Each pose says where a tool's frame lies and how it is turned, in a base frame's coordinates. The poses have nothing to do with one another.
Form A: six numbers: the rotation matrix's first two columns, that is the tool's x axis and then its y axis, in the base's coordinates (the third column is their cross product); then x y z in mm.
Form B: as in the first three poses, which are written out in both.
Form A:
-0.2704 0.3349 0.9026 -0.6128 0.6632 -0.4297 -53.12 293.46 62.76
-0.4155 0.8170 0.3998 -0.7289 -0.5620 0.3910 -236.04 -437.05 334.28
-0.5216 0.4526 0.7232 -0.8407 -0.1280 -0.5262 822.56 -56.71 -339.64
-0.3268 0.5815 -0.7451 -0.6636 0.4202 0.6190 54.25 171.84 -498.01
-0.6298 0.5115 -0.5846 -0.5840 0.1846 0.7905 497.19 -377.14 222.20
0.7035 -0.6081 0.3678 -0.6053 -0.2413 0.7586 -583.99 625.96 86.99
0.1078 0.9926 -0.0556 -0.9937 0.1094 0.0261 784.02 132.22 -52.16
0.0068 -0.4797 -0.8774 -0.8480 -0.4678 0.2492 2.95 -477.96 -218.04
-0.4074 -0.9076 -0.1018 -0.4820 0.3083 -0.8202 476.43 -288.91 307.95
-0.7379 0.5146 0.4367 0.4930 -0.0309 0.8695 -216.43 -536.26 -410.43
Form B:
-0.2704 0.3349 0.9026 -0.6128 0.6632 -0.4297 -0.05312 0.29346 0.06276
-0.4155 0.8170 0.3998 -0.7289 -0.5620 0.3910 -0.23604 -0.43705 0.33428
-0.5216 0.4526 0.7232 -0.8407 -0.1280 -0.5262 0.82256 -0.05671 -0.33964
-0.3268 0.5815 -0.7451 -0.6636 0.4202 0.6190 0.05425 0.17184 -0.49801
-0.6298 0.5115 -0.5846 -0.5840 0.1846 0.7905 0.49719 -0.37714 0.22220
0.7035 -0.6081 0.3678 -0.6053 -0.2413 0.7586 -0.58399 0.62596 0.08699
0.1078 0.9926 -0.0556 -0.9937 0.1094 0.0261 0.78402 0.13222 -0.05216
0.0068 -0.4797 -0.8774 -0.8480 -0.4678 0.2492 0.00295 -0.47796 -0.21804
-0.4074 -0.9076 -0.1018 -0.4820 0.3083 -0.8202 0.47643 -0.28891 0.30795
-0.7379 0.5146 0.4367 0.4930 -0.0309 0.8695 -0.21643 -0.53626 -0.41043

